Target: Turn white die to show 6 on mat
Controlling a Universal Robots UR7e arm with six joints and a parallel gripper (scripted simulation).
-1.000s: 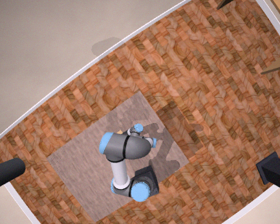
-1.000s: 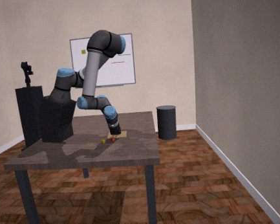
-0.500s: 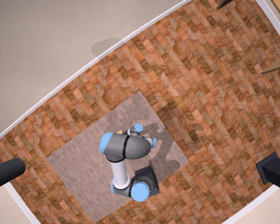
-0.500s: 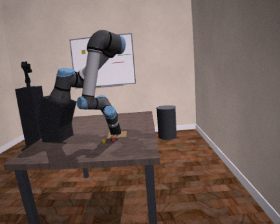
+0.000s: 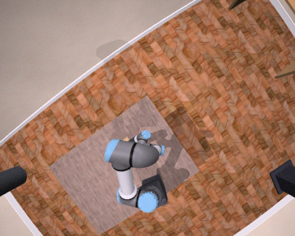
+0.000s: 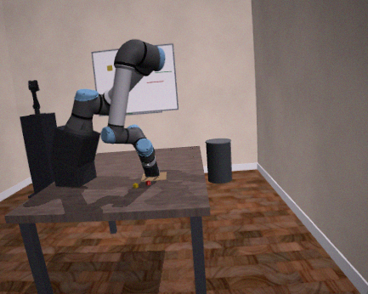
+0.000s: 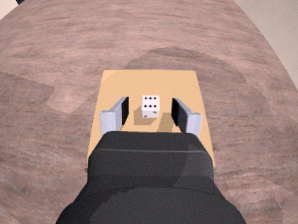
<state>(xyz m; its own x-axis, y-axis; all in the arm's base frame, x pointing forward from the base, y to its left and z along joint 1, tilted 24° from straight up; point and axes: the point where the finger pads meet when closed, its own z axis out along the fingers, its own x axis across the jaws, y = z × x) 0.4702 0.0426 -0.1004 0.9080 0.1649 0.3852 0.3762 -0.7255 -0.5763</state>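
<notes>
The white die lies 1 cm to the left of my hand and 1 cm below it. Also, from my hand: yellow die 15 cm to the right, 6 cm behind, 2 cm below; then red die 12 cm to the right, 2 cm below; then tan mat 2 cm below, 1 cm to the left.
</notes>
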